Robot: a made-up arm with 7 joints. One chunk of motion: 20 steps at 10 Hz.
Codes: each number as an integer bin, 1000 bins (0 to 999) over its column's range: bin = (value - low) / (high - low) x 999, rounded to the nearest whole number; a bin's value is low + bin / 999 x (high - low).
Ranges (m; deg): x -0.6..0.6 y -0.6..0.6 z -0.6..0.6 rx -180..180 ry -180..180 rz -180..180
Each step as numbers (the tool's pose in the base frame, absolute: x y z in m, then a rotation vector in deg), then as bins.
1 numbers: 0.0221 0.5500 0.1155 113.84 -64.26 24.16
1 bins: 518 957 596 815 321 567
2 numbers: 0.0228 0.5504 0.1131 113.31 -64.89 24.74
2 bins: 518 958 594 814 319 568
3 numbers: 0.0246 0.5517 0.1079 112.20 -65.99 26.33
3 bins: 520 959 589 811 316 573
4 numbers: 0.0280 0.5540 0.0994 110.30 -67.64 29.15
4 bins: 523 961 582 806 312 580
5 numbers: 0.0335 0.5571 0.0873 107.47 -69.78 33.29
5 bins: 527 963 572 798 306 592
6 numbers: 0.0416 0.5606 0.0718 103.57 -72.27 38.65
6 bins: 534 966 559 787 299 607
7 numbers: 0.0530 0.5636 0.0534 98.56 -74.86 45.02
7 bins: 544 969 544 773 292 624
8 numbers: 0.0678 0.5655 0.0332 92.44 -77.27 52.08
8 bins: 556 970 527 756 285 644
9 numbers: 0.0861 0.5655 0.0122 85.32 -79.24 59.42
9 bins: 571 970 510 736 280 664
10 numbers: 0.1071 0.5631 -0.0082 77.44 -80.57 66.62
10 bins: 589 968 493 714 276 684
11 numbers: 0.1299 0.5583 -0.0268 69.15 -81.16 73.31
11 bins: 608 964 477 691 274 703
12 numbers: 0.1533 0.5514 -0.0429 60.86 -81.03 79.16
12 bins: 627 959 464 668 275 719
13 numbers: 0.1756 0.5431 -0.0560 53.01 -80.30 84.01
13 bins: 646 952 453 647 277 733
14 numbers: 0.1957 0.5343 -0.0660 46.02 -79.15 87.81
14 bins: 662 944 445 627 280 743
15 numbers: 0.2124 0.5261 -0.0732 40.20 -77.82 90.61
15 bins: 676 937 439 611 284 751
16 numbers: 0.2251 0.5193 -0.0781 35.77 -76.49 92.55
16 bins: 687 932 434 599 287 756
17 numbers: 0.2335 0.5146 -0.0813 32.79 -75.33 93.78
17 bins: 694 928 432 590 290 760
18 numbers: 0.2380 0.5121 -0.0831 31.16 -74.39 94.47
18 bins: 698 926 430 586 293 762
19 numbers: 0.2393 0.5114 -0.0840 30.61 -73.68 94.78
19 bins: 699 925 430 584 295 763
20 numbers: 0.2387 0.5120 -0.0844 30.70 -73.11 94.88
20 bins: 698 926 429 585 297 763
